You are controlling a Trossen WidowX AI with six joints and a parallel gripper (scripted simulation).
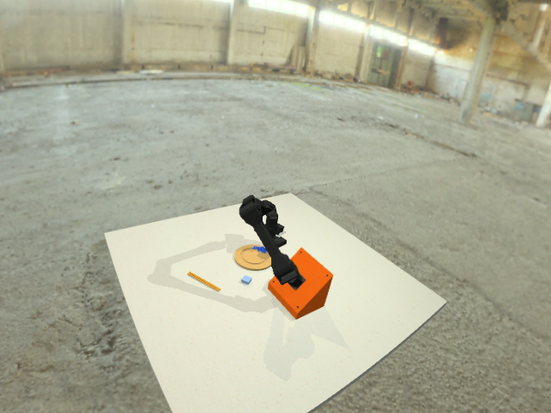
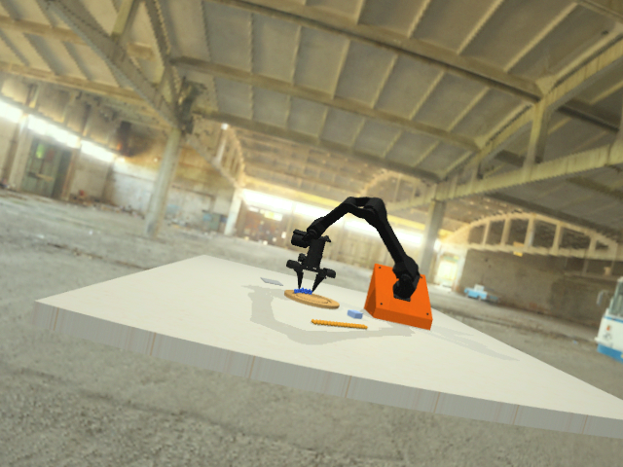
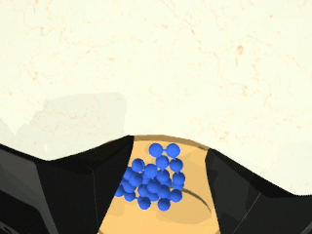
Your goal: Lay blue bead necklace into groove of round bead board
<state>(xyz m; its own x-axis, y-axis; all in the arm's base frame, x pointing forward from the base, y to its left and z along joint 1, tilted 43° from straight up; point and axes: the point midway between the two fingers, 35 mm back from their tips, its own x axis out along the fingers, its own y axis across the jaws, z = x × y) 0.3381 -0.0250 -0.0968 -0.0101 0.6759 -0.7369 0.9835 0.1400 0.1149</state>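
The round tan bead board lies 10 cm to the left of my gripper tip, 2 cm behind it and 1 cm below it. The rest, counted from my gripper tip: flat grey tile (14 cm ahead, 13 cm to the right, 1 cm below); small light-blue block (22 cm to the left, 16 cm behind, 1 cm below).
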